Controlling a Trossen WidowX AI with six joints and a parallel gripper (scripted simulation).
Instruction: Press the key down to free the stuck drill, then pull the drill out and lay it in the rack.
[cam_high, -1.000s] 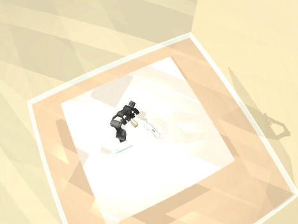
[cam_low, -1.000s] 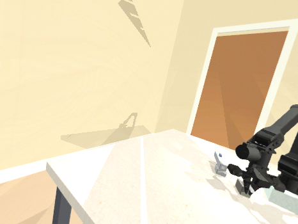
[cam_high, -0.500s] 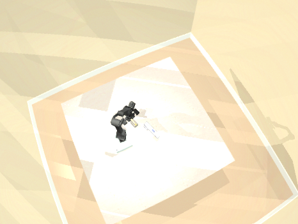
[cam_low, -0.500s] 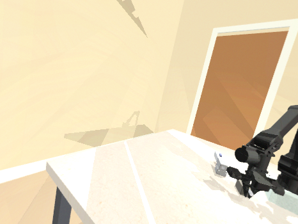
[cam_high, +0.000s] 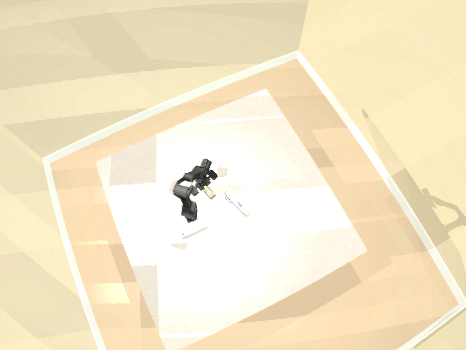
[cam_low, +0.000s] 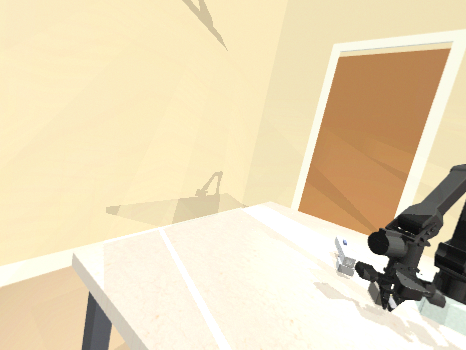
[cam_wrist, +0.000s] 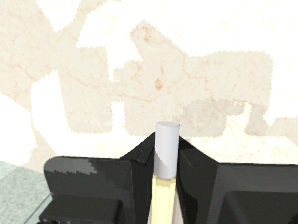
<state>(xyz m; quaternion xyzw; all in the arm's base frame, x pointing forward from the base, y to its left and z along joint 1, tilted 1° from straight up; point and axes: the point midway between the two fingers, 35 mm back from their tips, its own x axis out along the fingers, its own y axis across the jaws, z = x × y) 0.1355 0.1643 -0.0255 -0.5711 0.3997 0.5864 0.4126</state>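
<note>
My gripper tip is now 10 mm short of the drill, 40 mm to the left of it and 40 mm below it. The rest, counted from my gripper tip: grey rack (20 mm ahead, 50 mm to the right, 10 mm above); then blue key (150 mm ahead, 210 mm to the right, 50 mm above).
</note>
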